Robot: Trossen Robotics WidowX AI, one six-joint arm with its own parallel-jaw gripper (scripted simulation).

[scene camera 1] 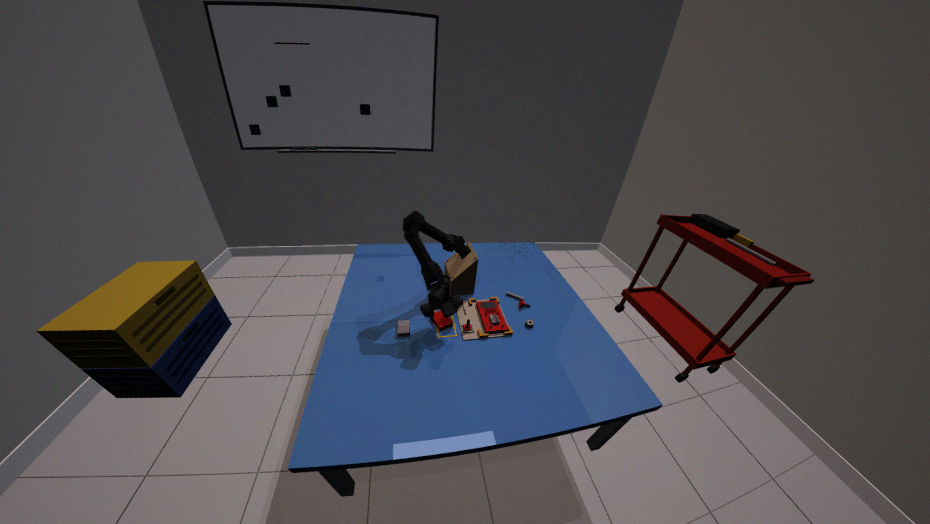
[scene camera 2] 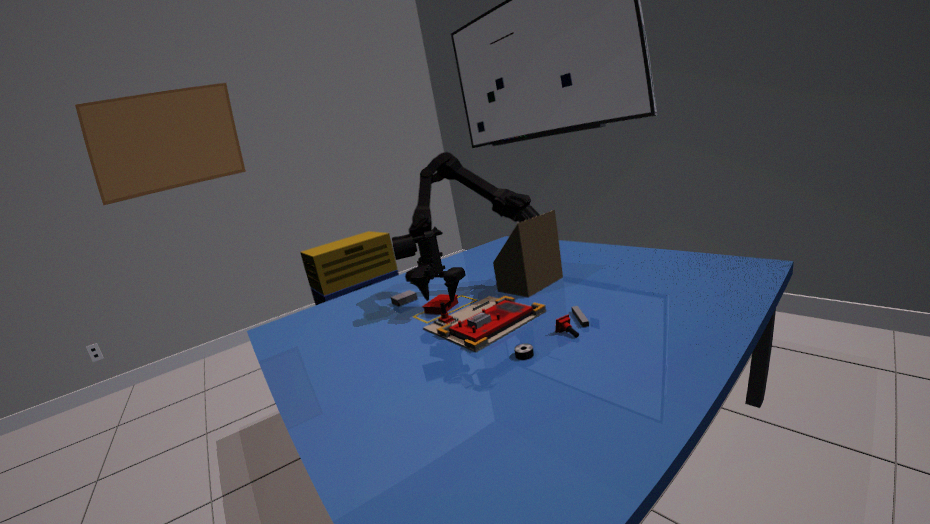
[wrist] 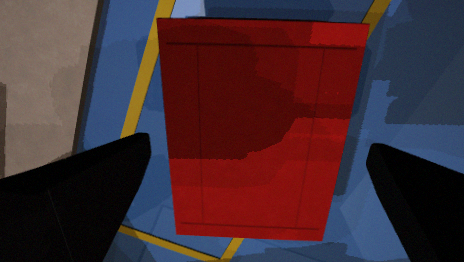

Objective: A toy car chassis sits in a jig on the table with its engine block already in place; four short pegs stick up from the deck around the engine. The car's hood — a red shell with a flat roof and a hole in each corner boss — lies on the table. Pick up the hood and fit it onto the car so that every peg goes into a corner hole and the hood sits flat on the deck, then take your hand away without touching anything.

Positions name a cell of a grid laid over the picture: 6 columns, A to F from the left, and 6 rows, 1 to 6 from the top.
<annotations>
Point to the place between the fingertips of my gripper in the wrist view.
D4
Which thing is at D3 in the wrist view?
A red hood.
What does my gripper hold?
Nothing.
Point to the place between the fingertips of my gripper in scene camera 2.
At C4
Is my gripper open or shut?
Open.
</annotations>
